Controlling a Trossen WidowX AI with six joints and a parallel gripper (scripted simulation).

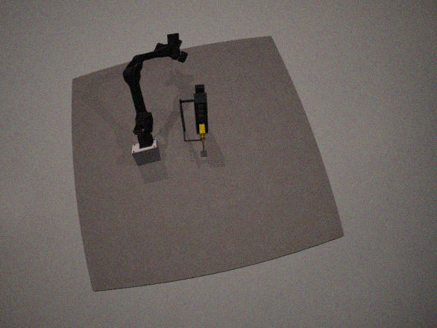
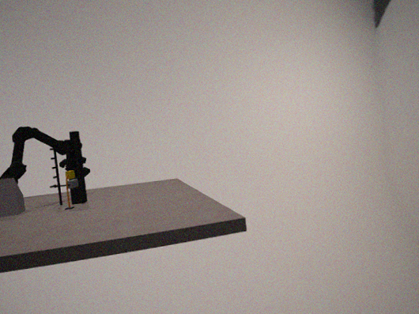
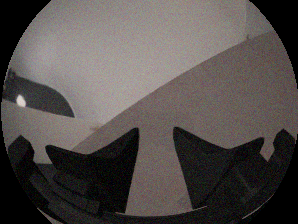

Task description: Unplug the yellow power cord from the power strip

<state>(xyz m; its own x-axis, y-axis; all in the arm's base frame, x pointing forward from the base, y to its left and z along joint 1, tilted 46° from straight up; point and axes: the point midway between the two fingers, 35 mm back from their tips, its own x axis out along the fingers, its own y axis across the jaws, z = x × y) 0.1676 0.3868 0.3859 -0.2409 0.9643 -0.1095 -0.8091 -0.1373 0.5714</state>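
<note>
The yellow plug is 540 mm to the right of my gripper tip, 110 mm ahead of it and 60 mm above it.
</note>
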